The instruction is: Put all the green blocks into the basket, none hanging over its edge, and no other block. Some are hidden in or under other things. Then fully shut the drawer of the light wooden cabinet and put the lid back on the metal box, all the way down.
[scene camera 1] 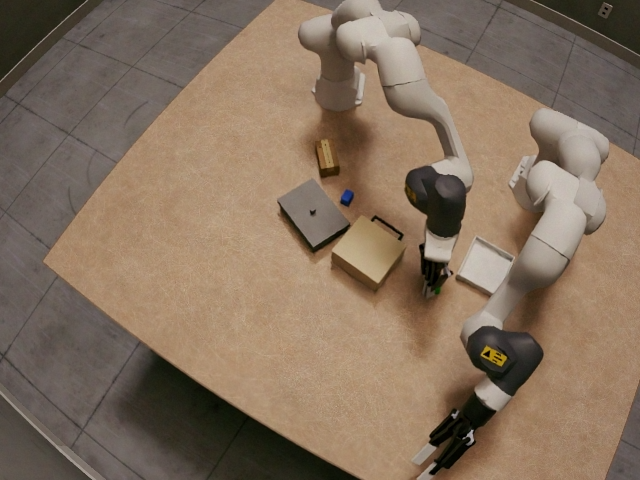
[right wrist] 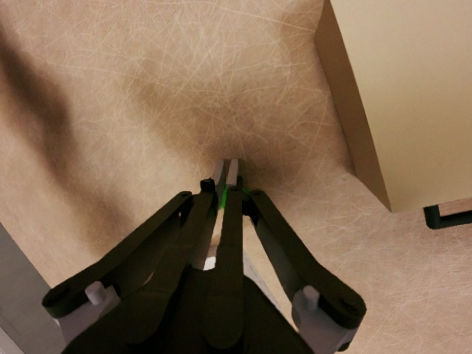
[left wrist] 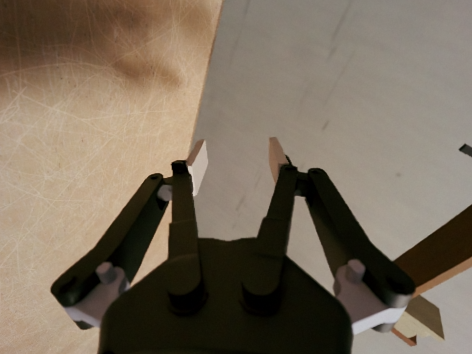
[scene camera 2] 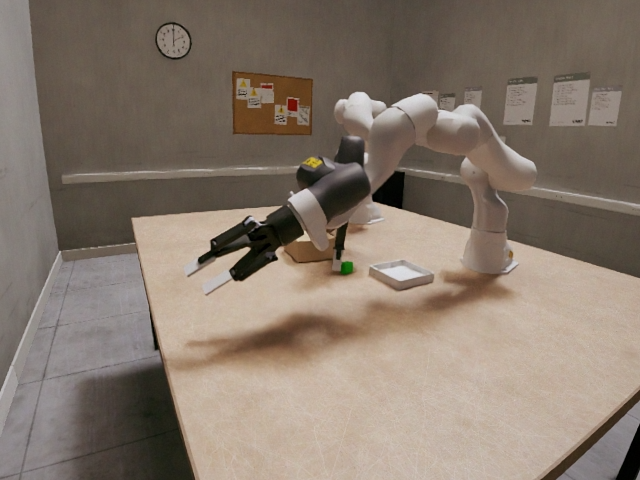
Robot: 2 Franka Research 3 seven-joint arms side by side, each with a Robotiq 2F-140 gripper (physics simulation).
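My right gripper (scene camera 1: 428, 293) (scene camera 2: 337, 268) (right wrist: 228, 170) is shut on a green block (scene camera 1: 437, 290) (scene camera 2: 346, 267) (right wrist: 224, 196), at or barely above the table; the fingers partly hide it. My left gripper (scene camera 1: 420, 467) (scene camera 2: 197, 281) (left wrist: 237, 150) is open and empty, high at the table's edge. The white basket (scene camera 1: 485, 266) (scene camera 2: 401, 274) is empty, right of the right gripper in both scene views. The light wooden cabinet (scene camera 1: 368, 250) (scene camera 2: 311, 251) (right wrist: 415, 100) has a black handle (scene camera 1: 387, 227) (right wrist: 452, 220); its drawer front is hidden. A grey lid (scene camera 1: 310, 224) with a knob lies over the metal box, its fit unclear.
A blue block (scene camera 1: 346, 197) lies between the lidded box and a small brown wooden box (scene camera 1: 327, 157). The left arm's forearm reaches close beside the basket in scene camera 1. The table edge (left wrist: 204, 90) runs past the left fingers, with a brown beam (left wrist: 440, 252) beyond.
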